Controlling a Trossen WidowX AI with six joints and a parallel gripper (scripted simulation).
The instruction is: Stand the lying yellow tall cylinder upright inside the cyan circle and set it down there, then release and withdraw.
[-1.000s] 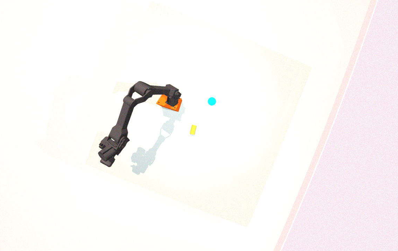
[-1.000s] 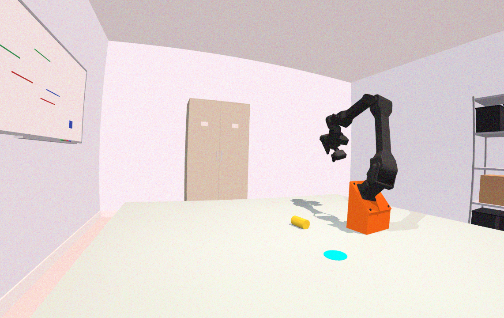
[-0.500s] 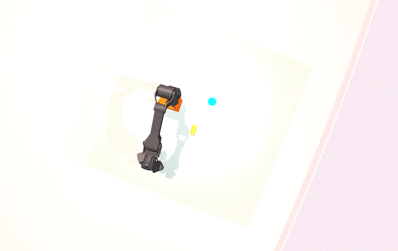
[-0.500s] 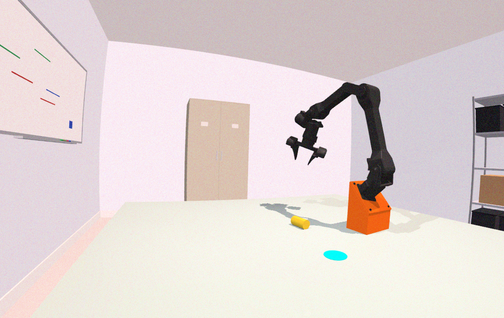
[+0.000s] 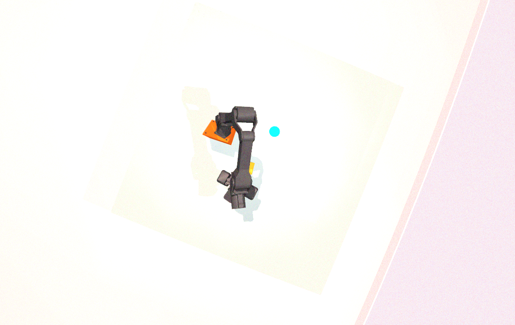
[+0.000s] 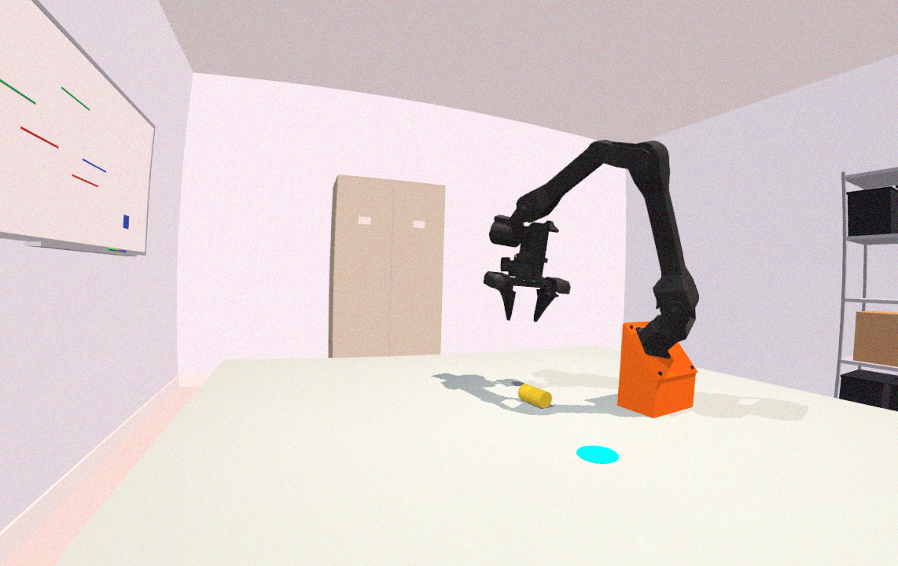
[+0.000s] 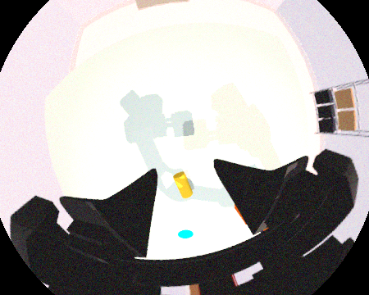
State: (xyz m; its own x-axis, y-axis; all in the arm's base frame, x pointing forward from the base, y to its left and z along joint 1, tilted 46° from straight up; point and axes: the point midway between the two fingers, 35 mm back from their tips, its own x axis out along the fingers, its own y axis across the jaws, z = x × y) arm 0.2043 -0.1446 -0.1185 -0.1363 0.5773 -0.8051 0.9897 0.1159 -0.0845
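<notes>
The yellow cylinder lies 10 mm ahead of my gripper tip, 100 mm to the left of it and 140 mm below it. From my gripper tip the other things lie so: cyan circle (30 mm ahead, 350 mm to the left, 150 mm below).
</notes>
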